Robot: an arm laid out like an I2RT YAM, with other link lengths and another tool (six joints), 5 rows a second.
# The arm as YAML. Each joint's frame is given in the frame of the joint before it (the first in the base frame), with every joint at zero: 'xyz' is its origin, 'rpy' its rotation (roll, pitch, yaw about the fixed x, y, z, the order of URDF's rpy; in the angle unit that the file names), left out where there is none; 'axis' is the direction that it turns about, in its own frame. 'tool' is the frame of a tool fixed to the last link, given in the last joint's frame.
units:
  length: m
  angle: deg
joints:
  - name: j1
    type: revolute
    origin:
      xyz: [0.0, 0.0, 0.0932]
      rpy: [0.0, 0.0, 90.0]
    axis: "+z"
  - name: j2
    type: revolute
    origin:
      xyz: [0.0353, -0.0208, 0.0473]
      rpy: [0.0, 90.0, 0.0]
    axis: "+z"
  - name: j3
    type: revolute
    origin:
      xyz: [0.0, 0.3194, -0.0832]
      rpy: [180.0, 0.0, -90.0]
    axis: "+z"
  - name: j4
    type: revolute
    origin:
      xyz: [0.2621, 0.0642, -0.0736]
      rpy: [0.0, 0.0, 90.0]
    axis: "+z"
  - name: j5
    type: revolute
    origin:
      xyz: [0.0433, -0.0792, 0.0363]
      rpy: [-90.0, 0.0, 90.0]
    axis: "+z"
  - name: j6
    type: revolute
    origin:
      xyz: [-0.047, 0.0, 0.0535]
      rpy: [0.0, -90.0, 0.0]
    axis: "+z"
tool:
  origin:
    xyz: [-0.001, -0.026, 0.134]
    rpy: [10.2, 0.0, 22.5]
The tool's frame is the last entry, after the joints.
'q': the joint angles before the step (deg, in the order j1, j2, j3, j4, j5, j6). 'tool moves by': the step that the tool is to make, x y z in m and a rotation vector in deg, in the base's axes. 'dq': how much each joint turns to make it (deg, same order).
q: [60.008, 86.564, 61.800, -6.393, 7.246, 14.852]
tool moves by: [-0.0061, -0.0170, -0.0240, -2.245, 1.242, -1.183]
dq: [-0.024, -1.217, -4.313, 0.451, 1.003, 0.588]
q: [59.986, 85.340, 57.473, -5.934, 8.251, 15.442]
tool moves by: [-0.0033, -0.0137, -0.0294, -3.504, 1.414, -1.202]
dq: [-0.019, 0.562, -3.245, 0.024, 1.269, 0.264]
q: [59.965, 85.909, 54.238, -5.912, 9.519, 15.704]
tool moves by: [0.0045, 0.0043, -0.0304, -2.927, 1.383, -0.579]
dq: [0.021, 4.316, -0.434, 1.494, 0.633, 0.175]
